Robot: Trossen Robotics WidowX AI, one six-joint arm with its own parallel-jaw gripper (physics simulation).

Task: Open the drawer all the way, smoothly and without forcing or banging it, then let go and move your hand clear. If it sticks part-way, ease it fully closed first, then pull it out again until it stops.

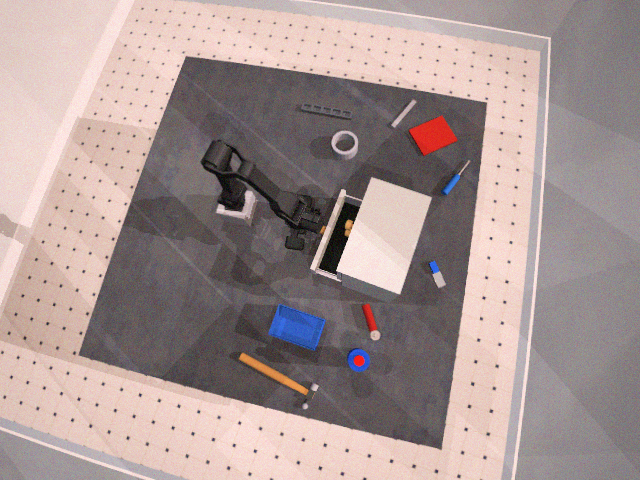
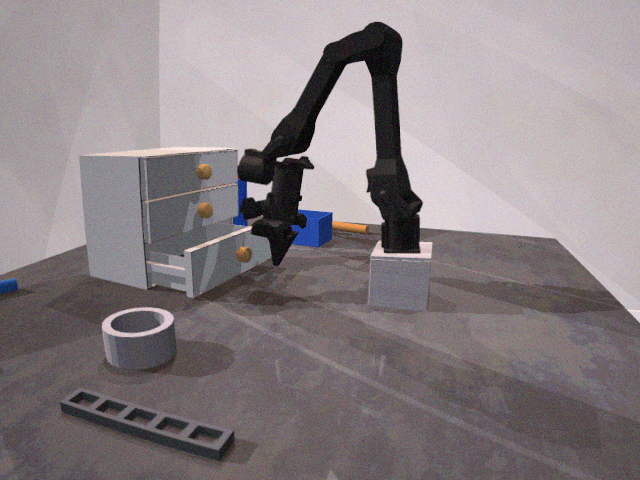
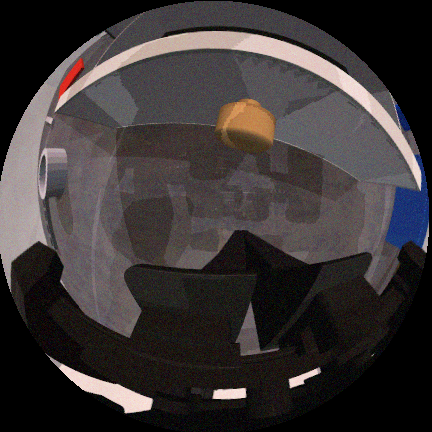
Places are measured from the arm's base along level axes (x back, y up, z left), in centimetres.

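Where they show: gripper, fingertip midpoint: point(image 2: 276, 265) point(image 3: 239, 235); arm's base, link origin: point(image 1: 234, 202) point(image 2: 401, 248).
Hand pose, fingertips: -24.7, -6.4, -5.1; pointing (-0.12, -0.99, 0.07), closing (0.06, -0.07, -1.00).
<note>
Each offset is from my fingertips to the centre of the thing, as dx, dy, dz. "*": to the spot under its first point.
A white three-drawer cabinet {-25.6, +9.6, -5.3} point(image 1: 385, 233) point(image 2: 109, 214) stands on the dark mat. Its bottom drawer {* -9.3, +5.8, -2.8} point(image 1: 328, 233) point(image 2: 218, 259) point(image 3: 181, 88) is pulled partly out, and the two upper drawers are closed. The bottom drawer's round wooden knob {* -7.3, +3.2, -1.1} point(image 1: 323, 230) point(image 2: 244, 254) point(image 3: 245, 125) is free. My gripper point(image 1: 295, 242) point(image 2: 277, 259) point(image 3: 239, 235) is shut on nothing. It points down in front of the drawer face, a short way off the knob and apart from it.
A grey ring {-11.2, -0.9, +34.6} point(image 1: 351, 152) point(image 2: 139, 350) point(image 3: 56, 177) and a slotted bar {-2.5, -2.6, +50.2} point(image 1: 326, 110) point(image 2: 156, 424) lie to one side of the cabinet. A blue bin {-2.4, +0.5, -34.9} point(image 1: 296, 327) point(image 2: 313, 228) point(image 3: 405, 213), a hammer {+3.1, -2.0, -52.3} point(image 1: 275, 373) and a red cylinder {-26.7, -1.7, -30.4} point(image 1: 370, 320) lie on the other. The arm's pedestal point(image 2: 399, 276) stands opposite the drawer.
</note>
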